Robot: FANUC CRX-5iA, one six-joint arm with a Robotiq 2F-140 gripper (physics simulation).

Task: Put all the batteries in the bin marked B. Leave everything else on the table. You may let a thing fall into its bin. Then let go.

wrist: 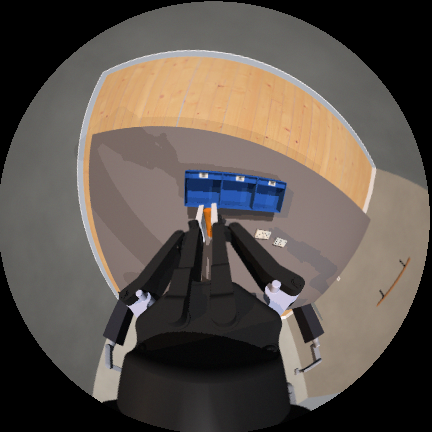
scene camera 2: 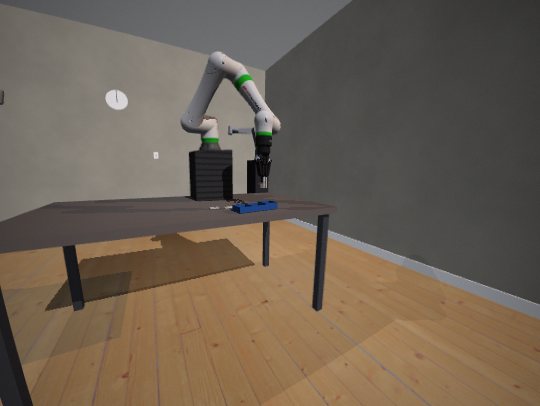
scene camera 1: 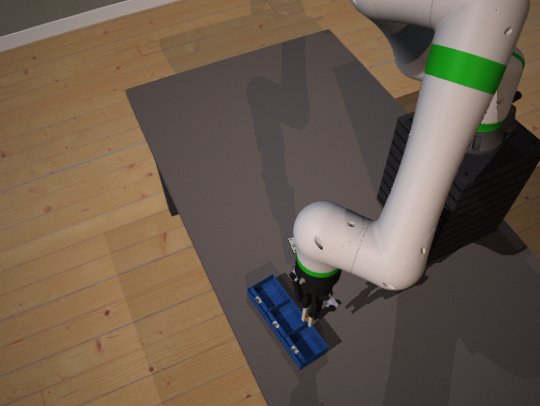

Note:
In view: the gripper [scene camera 1: 309,319] and a blue three-compartment bin [scene camera 1: 303,343].
The blue three-compartment bin also shows in the wrist view [wrist: 229,190]. The gripper shows as well in the wrist view [wrist: 208,211].

